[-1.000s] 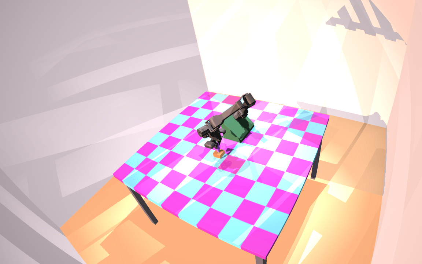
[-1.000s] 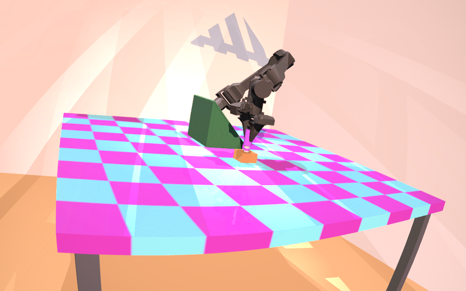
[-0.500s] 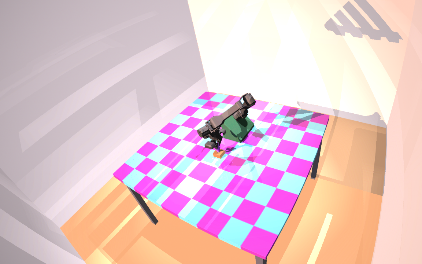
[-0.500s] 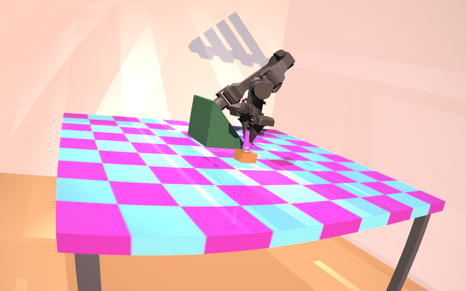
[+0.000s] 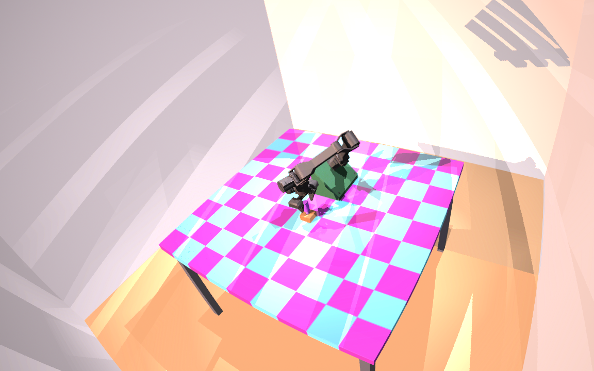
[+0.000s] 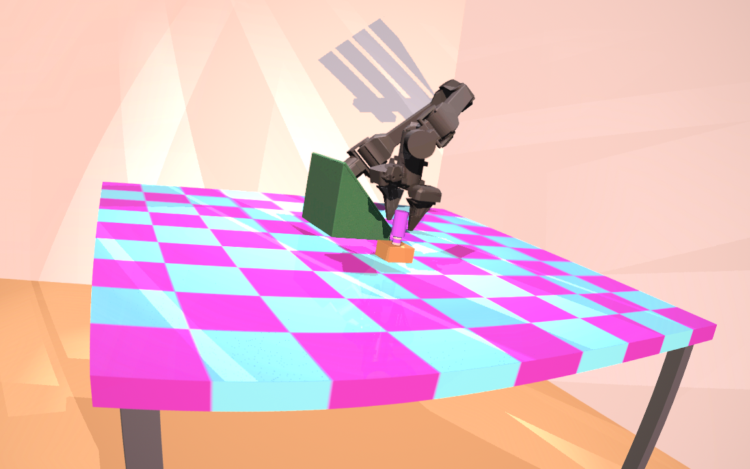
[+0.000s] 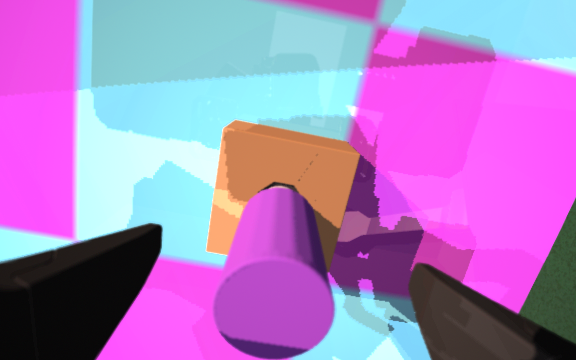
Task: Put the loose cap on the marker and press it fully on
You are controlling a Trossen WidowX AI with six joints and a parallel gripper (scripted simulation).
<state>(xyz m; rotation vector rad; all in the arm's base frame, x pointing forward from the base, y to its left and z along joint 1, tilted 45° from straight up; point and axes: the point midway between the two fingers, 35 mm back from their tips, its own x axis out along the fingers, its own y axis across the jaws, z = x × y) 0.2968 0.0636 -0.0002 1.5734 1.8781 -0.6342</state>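
Now: gripper tip 1 cm below the purple cap. The rest, counted from my gripper tip: orange holder block (6 cm below).
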